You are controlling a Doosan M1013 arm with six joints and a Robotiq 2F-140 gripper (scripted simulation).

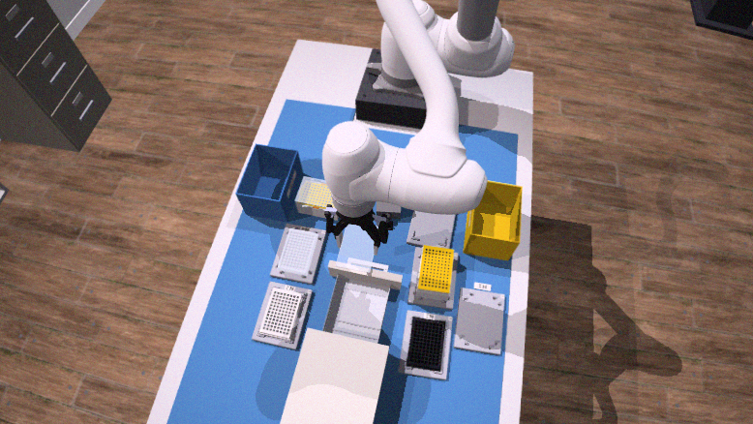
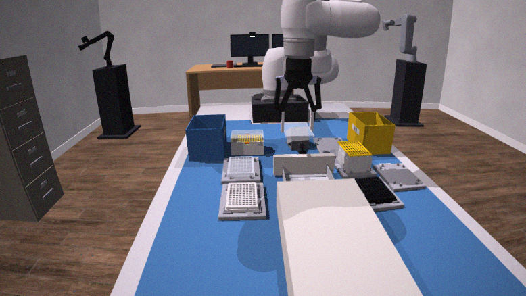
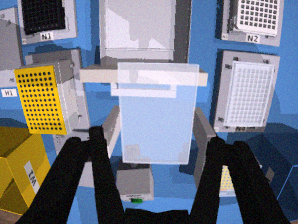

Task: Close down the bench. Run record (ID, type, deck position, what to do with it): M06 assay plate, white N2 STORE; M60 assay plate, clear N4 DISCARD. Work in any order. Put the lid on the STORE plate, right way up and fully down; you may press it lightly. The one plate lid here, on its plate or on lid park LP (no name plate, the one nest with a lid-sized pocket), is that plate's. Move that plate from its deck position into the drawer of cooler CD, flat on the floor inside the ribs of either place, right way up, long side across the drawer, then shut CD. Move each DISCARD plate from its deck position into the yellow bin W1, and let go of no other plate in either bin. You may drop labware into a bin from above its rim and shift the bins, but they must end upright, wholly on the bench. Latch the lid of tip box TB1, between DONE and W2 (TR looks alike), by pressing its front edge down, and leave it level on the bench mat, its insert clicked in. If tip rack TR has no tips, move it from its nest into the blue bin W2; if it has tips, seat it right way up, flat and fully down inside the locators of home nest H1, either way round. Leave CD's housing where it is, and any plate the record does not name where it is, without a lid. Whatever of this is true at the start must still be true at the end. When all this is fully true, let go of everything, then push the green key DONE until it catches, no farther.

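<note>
Right now my hand is 180 mm short of the white plate M06, 160 mm to the left of it and 150 mm above it. Round my hand: clear plate lid 20 mm below; tip rack TR 200 mm to the left, 110 mm below, 30 mm behind; cooler CD's drawer 150 mm ahead, 140 mm below, 30 mm to the left.
</note>
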